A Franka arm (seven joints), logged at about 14 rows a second.
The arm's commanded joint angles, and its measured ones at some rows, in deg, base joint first. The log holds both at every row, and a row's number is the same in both.
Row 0, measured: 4.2 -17.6 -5.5 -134.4 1.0 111.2 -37.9
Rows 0 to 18, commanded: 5.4 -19.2 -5.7 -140.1 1.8 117.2 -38.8; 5.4 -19.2 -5.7 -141.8 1.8 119.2 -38.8; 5.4 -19.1 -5.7 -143.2 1.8 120.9 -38.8; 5.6 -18.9 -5.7 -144.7 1.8 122.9 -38.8; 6.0 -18.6 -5.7 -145.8 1.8 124.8 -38.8; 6.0 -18.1 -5.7 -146.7 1.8 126.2 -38.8; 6.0 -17.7 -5.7 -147.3 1.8 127.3 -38.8; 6.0 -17.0 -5.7 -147.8 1.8 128.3 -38.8; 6.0 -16.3 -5.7 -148.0 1.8 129.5 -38.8; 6.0 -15.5 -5.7 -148.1 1.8 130.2 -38.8; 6.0 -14.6 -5.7 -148.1 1.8 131.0 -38.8; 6.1 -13.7 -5.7 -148.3 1.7 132.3 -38.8; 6.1 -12.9 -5.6 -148.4 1.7 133.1 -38.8; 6.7 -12.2 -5.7 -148.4 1.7 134.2 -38.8; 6.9 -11.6 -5.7 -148.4 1.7 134.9 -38.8; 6.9 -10.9 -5.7 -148.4 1.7 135.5 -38.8; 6.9 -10.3 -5.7 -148.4 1.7 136.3 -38.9; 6.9 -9.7 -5.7 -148.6 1.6 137.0 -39.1; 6.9 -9.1 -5.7 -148.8 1.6 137.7 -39.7
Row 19, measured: 6.6 -10.0 -5.5 -148.1 1.0 135.5 -38.0
